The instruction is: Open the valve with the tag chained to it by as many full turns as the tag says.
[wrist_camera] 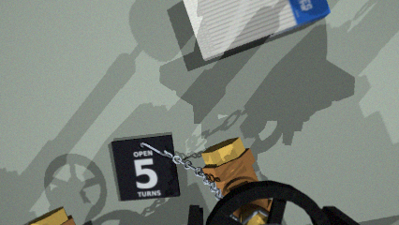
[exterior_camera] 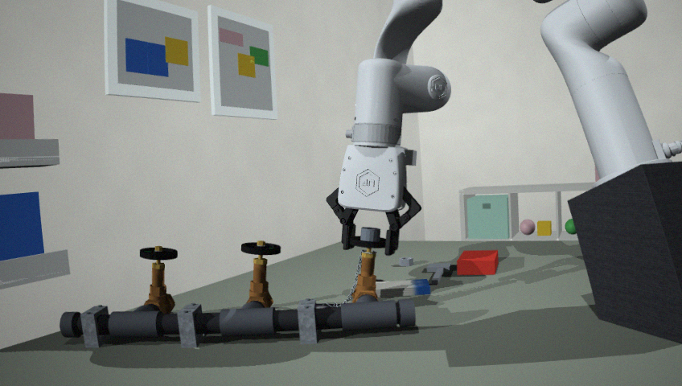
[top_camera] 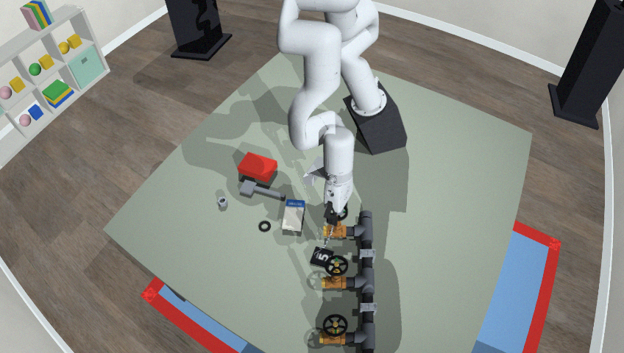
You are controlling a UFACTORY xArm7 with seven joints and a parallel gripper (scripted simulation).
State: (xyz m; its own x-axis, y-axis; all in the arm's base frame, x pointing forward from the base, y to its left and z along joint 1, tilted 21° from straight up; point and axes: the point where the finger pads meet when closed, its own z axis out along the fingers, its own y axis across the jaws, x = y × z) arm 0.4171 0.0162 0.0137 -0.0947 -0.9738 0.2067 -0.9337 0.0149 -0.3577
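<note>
Right now my hand is 2 cm below the grey cap. The rest, counted from my hand: black washer (5 cm ahead, 23 cm to the right, 12 cm below); then blue box (1 cm behind, 15 cm to the right, 11 cm below); then black tag (10 cm ahead, 2 cm to the right, 12 cm below).
</note>
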